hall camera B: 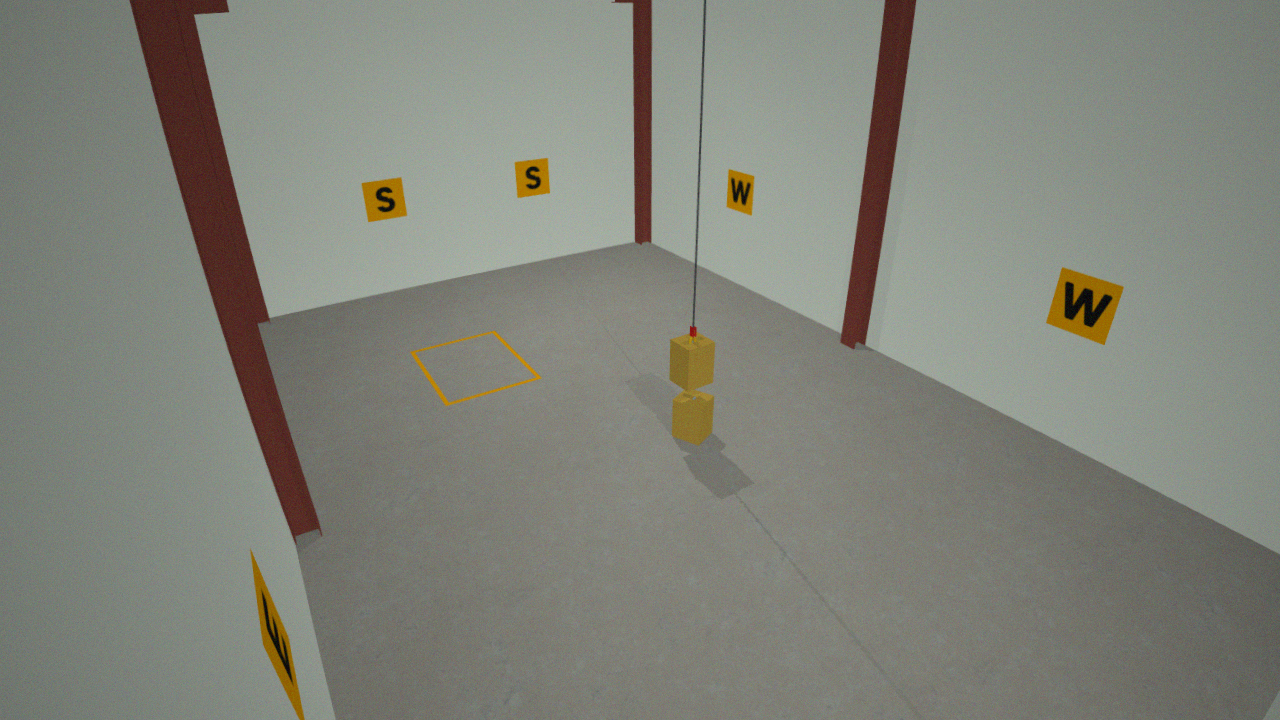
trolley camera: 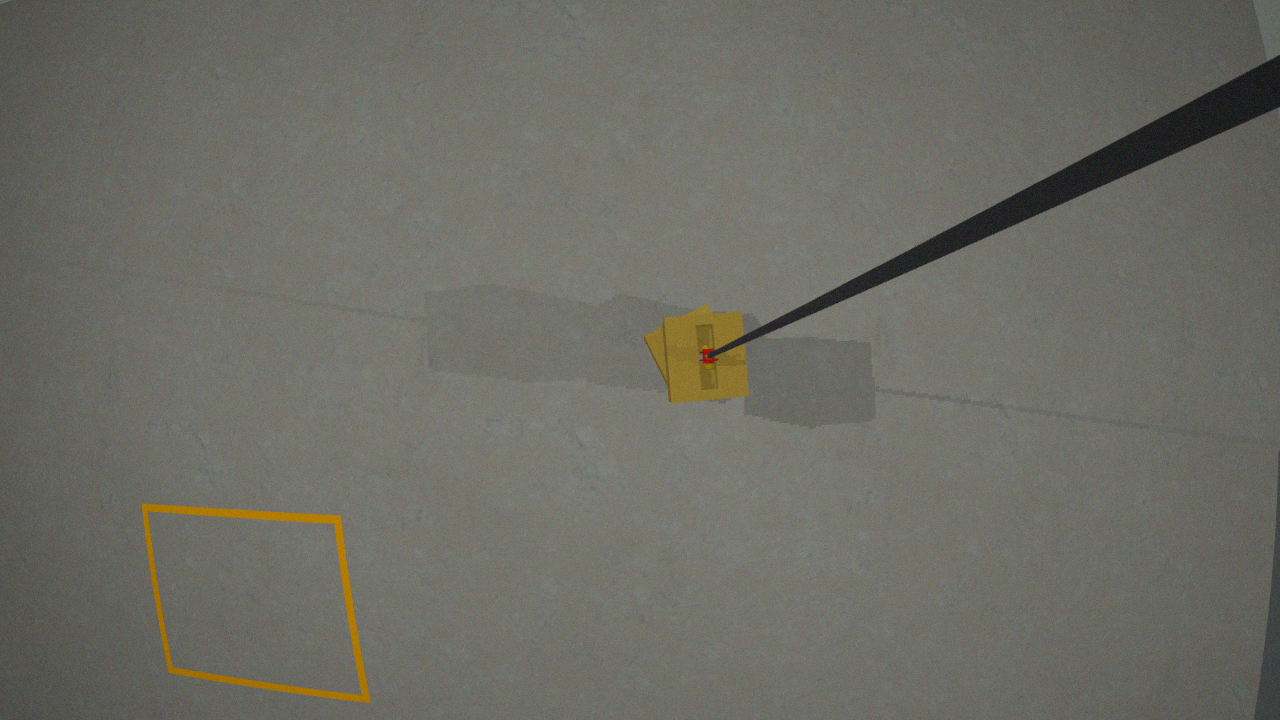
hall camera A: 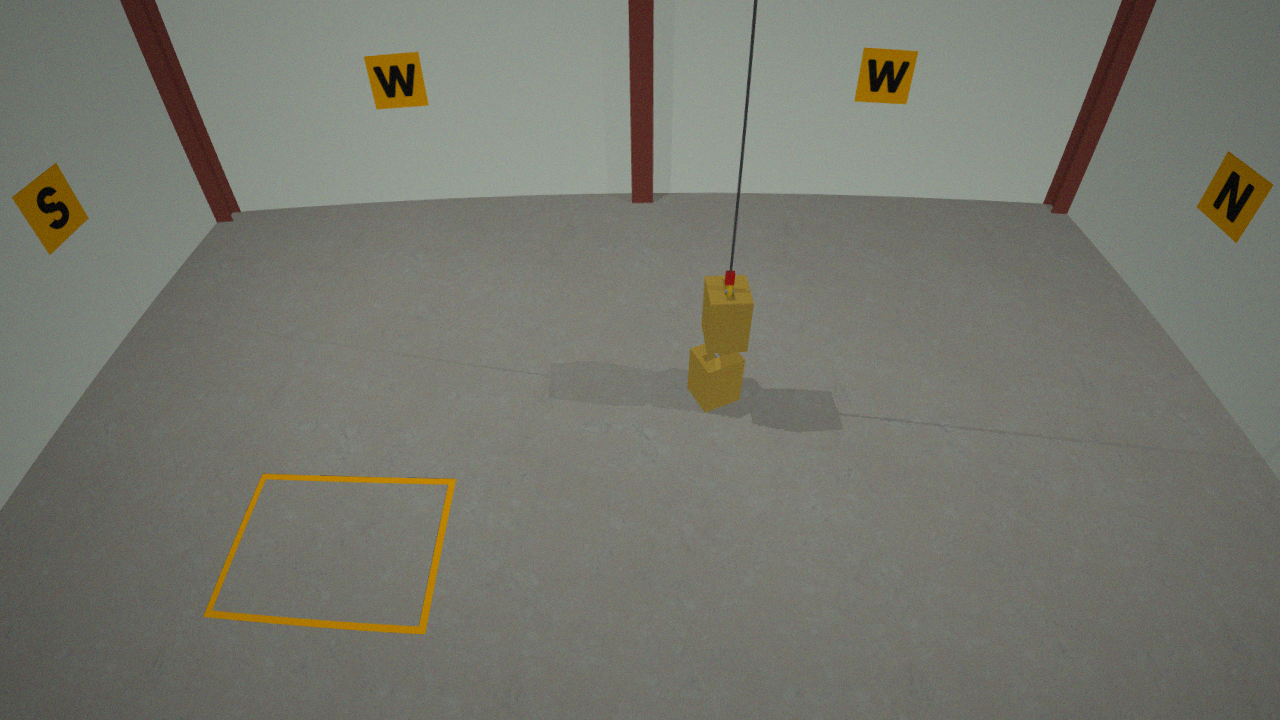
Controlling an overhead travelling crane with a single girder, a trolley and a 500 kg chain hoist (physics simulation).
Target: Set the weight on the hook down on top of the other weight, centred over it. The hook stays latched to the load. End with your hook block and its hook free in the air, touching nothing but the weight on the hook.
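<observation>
My hook block [hall camera A: 730, 279] [hall camera B: 692, 332] [trolley camera: 708, 356] is small and red, with its hook latched to the upper yellow weight [hall camera A: 728, 327] [hall camera B: 691, 363] [trolley camera: 681, 368], which hangs upright. The other yellow weight [hall camera A: 715, 385] [hall camera B: 692, 420] [trolley camera: 656, 345] stands on the floor below it. In hall camera B the hanging weight is over the lower one, with a small gap showing between them. In the trolley camera the lower weight is turned relative to the upper one and sticks out at its left and upper-left edges. The upper weight hides most of the lower one's top.
A yellow-orange marked square [hall camera A: 438, 555] [hall camera B: 494, 392] [trolley camera: 353, 608] lies on the floor, to the lower left in hall camera A. Red-brown columns [hall camera A: 641, 107] [hall camera B: 872, 179] stand along the walls. The chain [hall camera A: 741, 152] [hall camera B: 699, 170] [trolley camera: 966, 228] runs up from the hook block.
</observation>
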